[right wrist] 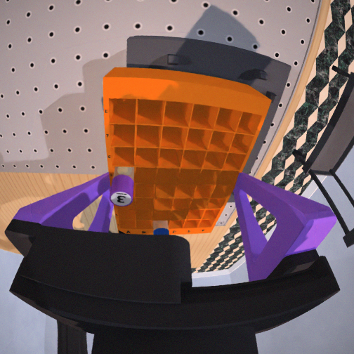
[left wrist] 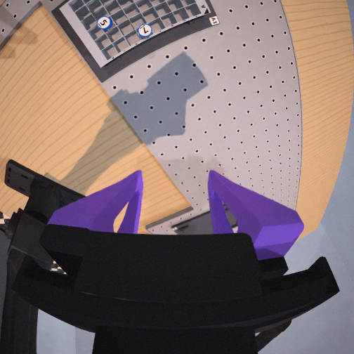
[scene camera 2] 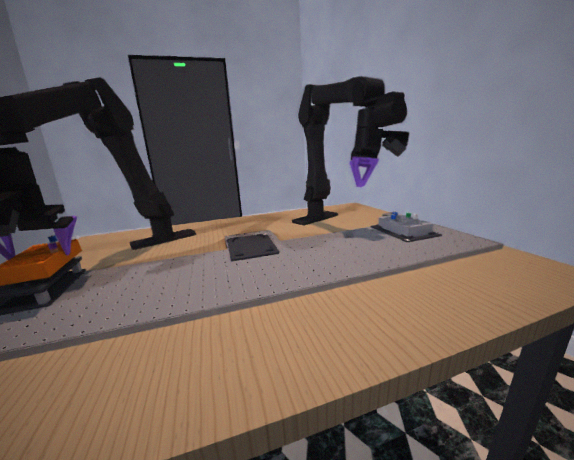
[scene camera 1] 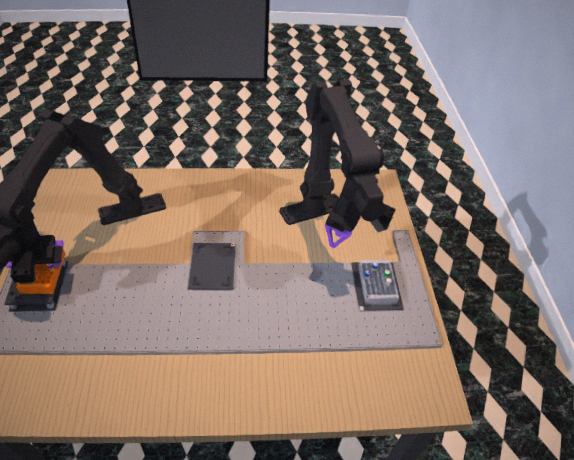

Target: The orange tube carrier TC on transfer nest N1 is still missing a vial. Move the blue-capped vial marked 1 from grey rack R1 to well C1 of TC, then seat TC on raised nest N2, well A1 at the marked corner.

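Places are measured from the left arm's base along level axes (x ahead, y left, z up), in centimetres.
Pixels of known places: left gripper, between the fingertips: (scene camera 2: pixel 360 186) (scene camera 1: pixel 335 241); right gripper, between the fingertips: (scene camera 2: pixel 41 257) (scene camera 1: pixel 41 267); left arm's base, origin of its link: (scene camera 2: pixel 315 218) (scene camera 1: pixel 312 209); right arm's base, origin of its link: (scene camera 2: pixel 164 239) (scene camera 1: pixel 132 209).
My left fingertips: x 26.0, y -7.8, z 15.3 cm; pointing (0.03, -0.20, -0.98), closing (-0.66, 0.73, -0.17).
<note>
For each thing: its middle in the pictures, then the offset to it from my left fingertips. Level surfaces: height alone.
- orange carrier TC, middle of its body: (scene camera 1: pixel 41 269) (scene camera 2: pixel 41 259) dx -24.5, dy -71.5, dz -7.5 cm
- raised nest N2, middle of its body: (scene camera 1: pixel 36 280) (scene camera 2: pixel 32 281) dx -25.1, dy -74.0, dz -11.7 cm
- Grey rack R1, middle of its body: (scene camera 1: pixel 377 281) (scene camera 2: pixel 403 224) dx +8.3, dy +10.6, dz -12.1 cm
- Flat nest N1, middle of its body: (scene camera 1: pixel 212 265) (scene camera 2: pixel 250 244) dx -14.7, dy -28.6, dz -13.4 cm
- perforated board, height of its surface: dz -14.0 cm
The orange carrier TC (scene camera 1: pixel 37 285) (scene camera 2: pixel 40 268) (right wrist: pixel 175 85) is between the fingers of my right gripper (scene camera 1: pixel 36 262) (scene camera 2: pixel 39 256) (right wrist: pixel 174 178), over raised nest N2 (scene camera 1: pixel 25 303) (right wrist: pixel 145 52) at the far left of the scene views. In the right wrist view the nest sticks out past the carrier's far edge; I cannot tell whether they touch. TC carries a purple-capped vial marked 3 (right wrist: pixel 121 190) and a blue-capped vial (right wrist: pixel 160 232) near column C, its number hidden. My left gripper (scene camera 1: pixel 334 245) (scene camera 2: pixel 360 185) (left wrist: pixel 175 177) is partly open and empty, in the air.
Grey rack R1 (scene camera 1: pixel 380 300) (scene camera 2: pixel 415 229) stands at the right, holding vials marked 5 (left wrist: pixel 104 22) and 7 (left wrist: pixel 145 30) and a green-capped one (scene camera 1: pixel 387 273). Flat nest N1 (scene camera 1: pixel 212 267) (scene camera 2: pixel 252 246), bare, lies mid-board between the arms. The perforated board (scene camera 1: pixel 280 325) runs beneath.
</note>
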